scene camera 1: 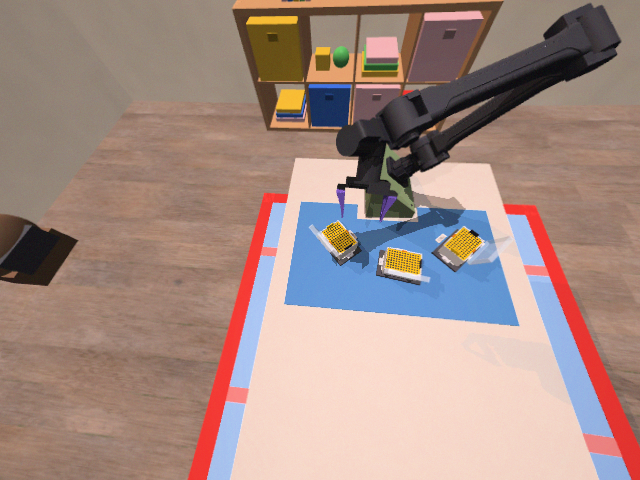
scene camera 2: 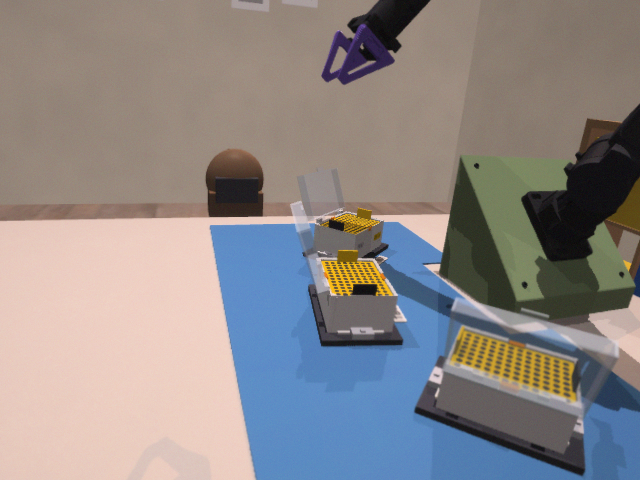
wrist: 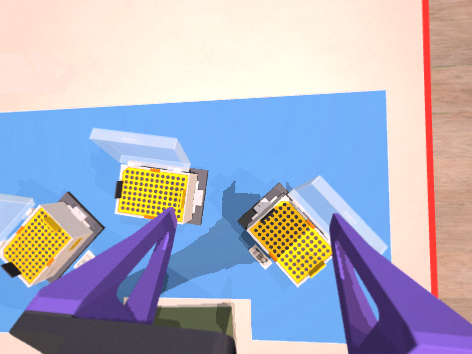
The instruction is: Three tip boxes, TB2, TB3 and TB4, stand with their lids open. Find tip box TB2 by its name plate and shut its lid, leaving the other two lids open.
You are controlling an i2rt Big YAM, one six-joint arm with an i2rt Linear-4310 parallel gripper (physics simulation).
Scene:
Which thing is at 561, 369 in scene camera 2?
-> A clear lid.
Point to a blue mat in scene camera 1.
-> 477, 293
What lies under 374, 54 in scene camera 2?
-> My gripper.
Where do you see a blue mat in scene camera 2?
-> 303, 404

